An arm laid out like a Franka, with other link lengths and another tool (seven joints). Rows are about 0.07 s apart.
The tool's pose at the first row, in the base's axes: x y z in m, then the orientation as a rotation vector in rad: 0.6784 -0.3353 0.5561 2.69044 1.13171 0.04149
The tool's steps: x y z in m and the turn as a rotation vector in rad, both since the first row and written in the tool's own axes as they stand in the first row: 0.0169 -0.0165 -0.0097 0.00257 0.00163 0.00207; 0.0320 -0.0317 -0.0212 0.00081 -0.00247 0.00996; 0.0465 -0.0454 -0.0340 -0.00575 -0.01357 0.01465; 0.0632 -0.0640 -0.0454 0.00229 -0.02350 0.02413; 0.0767 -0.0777 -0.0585 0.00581 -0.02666 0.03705; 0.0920 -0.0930 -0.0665 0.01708 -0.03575 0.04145; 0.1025 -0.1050 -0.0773 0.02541 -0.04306 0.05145; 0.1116 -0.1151 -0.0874 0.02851 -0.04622 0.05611; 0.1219 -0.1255 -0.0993 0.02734 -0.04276 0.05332; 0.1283 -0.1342 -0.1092 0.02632 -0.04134 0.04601; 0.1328 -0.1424 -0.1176 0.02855 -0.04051 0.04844; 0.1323 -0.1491 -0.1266 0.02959 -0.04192 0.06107; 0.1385 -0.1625 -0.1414 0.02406 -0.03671 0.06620; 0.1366 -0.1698 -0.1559 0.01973 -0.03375 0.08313; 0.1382 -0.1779 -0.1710 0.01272 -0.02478 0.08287
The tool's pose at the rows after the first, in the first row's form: 0.6776 -0.3103 0.5610 2.69433 1.13022 0.04260; 0.6762 -0.2870 0.5681 2.69617 1.11789 0.03933; 0.6754 -0.2650 0.5767 2.68996 1.10633 0.02879; 0.6728 -0.2383 0.5829 2.69945 1.09323 0.01249; 0.6712 -0.2169 0.5919 2.70878 1.07599 0.00836; 0.6703 -0.1942 0.5955 2.71831 1.07081 -0.00952; 0.6680 -0.1765 0.6028 2.72880 1.05760 -0.02249; 0.6662 -0.1613 0.6100 2.73305 1.05125 -0.02776; 0.6648 -0.1446 0.6187 2.73159 1.05571 -0.02288; 0.6621 -0.1323 0.6261 2.72715 1.06575 -0.02158; 0.6585 -0.1219 0.6323 2.73068 1.06336 -0.02134; 0.6525 -0.1160 0.6397 2.73802 1.04608 -0.02178; 0.6458 -0.0996 0.6509 2.73757 1.03900 -0.01076; 0.6377 -0.0932 0.6636 2.74367 1.01553 -0.00155; 0.6314 -0.0837 0.6764 2.74009 1.01643 0.01445
